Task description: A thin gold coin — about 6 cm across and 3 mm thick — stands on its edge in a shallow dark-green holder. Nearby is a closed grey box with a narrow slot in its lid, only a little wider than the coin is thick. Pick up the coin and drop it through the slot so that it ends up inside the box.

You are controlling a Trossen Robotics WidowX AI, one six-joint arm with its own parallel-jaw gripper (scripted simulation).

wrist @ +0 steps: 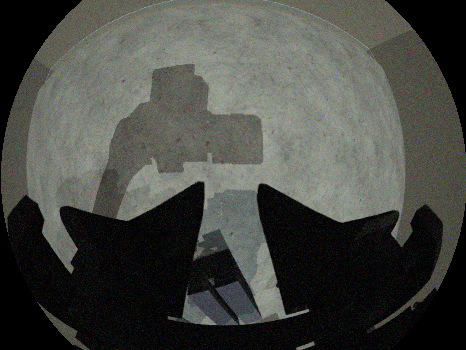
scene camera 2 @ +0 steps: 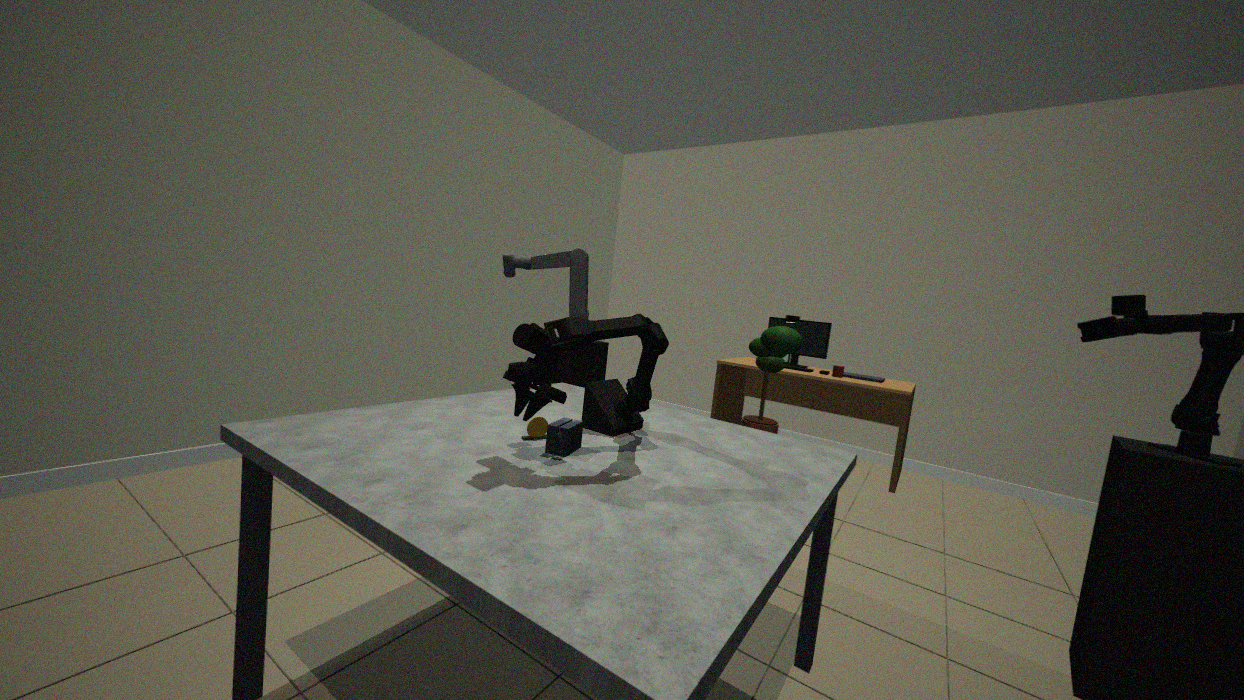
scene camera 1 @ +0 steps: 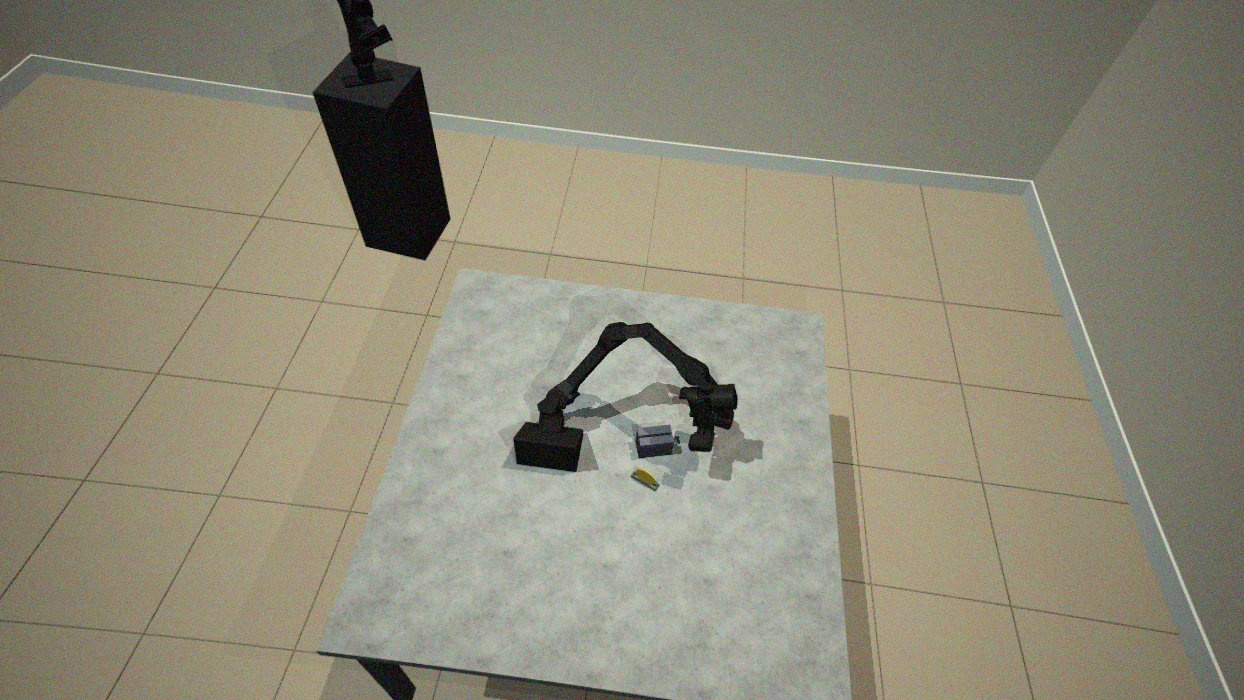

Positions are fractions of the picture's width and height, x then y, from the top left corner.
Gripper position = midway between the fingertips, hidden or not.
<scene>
In view: my gripper (scene camera 1: 0.57,0.63).
My gripper also shows in the wrist view (wrist: 0.50,0.54).
</scene>
